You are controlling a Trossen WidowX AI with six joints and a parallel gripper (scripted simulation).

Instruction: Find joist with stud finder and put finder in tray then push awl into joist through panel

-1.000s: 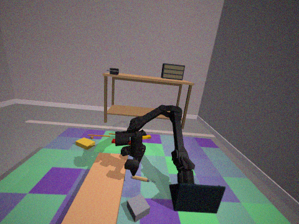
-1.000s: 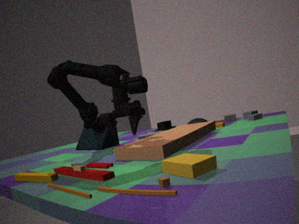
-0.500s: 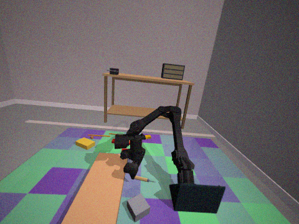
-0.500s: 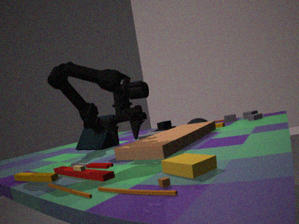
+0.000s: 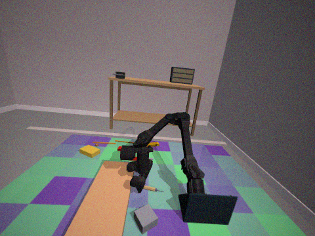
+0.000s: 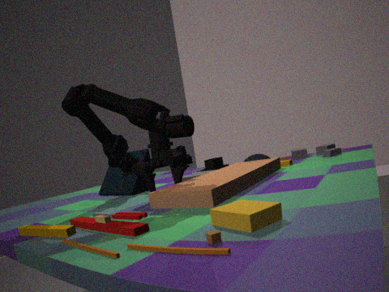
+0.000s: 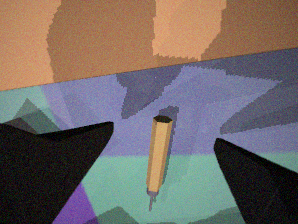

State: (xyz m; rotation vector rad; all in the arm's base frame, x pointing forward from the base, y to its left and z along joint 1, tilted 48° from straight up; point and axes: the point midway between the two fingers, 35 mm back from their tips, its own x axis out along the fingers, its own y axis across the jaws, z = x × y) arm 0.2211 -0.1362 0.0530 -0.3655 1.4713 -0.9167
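Right now my gripper tip is 6 cm past the awl and 2 cm to the right of it. The rest, counted from my gripper tip: stud finder: 43 cm to the left, 5 cm behind, 4 cm above; yellow block: 35 cm ahead, 30 cm to the right.
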